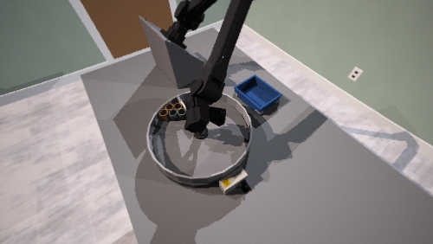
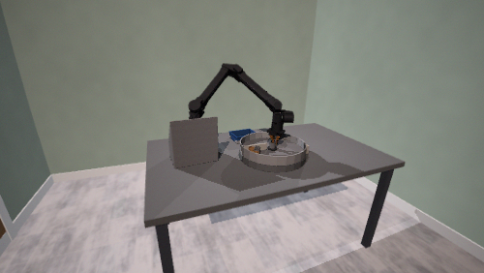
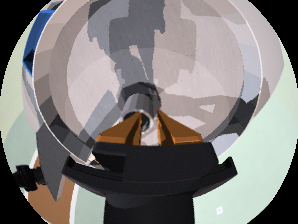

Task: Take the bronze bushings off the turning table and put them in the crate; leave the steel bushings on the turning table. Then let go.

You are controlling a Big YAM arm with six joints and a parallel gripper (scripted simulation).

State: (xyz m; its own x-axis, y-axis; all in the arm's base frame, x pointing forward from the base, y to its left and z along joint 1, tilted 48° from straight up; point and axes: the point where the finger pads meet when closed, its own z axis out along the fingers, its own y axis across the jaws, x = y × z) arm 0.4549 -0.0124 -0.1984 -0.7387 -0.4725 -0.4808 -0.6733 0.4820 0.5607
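The round turning table lies 40 mm below my hand, 10 mm to the left of it and 10 mm behind it. Also, from my hand: blue crate: 370 mm to the left, 70 mm below, 50 mm behind.
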